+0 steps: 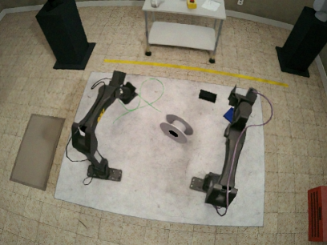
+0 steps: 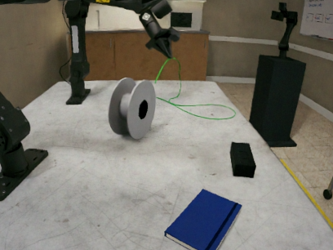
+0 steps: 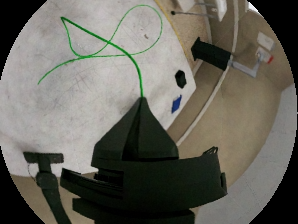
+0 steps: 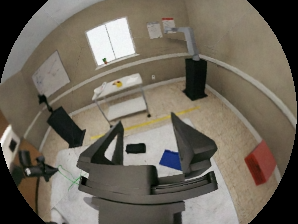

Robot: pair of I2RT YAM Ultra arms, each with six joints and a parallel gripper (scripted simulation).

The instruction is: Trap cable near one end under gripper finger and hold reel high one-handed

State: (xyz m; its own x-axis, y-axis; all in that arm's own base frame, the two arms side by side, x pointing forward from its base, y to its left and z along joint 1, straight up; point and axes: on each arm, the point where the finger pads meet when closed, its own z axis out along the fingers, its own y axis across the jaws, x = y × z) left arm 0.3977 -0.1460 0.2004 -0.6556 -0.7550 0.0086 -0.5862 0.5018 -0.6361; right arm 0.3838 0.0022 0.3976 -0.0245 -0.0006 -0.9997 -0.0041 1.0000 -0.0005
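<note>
Right now the grey reel is 120 mm behind my left hand, 230 mm to the right of it and 110 mm below it. From my left hand the other things lie so: black block: 160 mm ahead, 400 mm to the right, 180 mm below; then blue notebook: 30 mm ahead, 590 mm to the right, 190 mm below.
Right now the grey reel is 90 mm behind my right hand, 280 mm to the left of it and 310 mm below it. Also, from my right hand: black block 190 mm ahead, 110 mm to the left, 380 mm below; then blue notebook 60 mm ahead, 80 mm to the right, 390 mm below.
</note>
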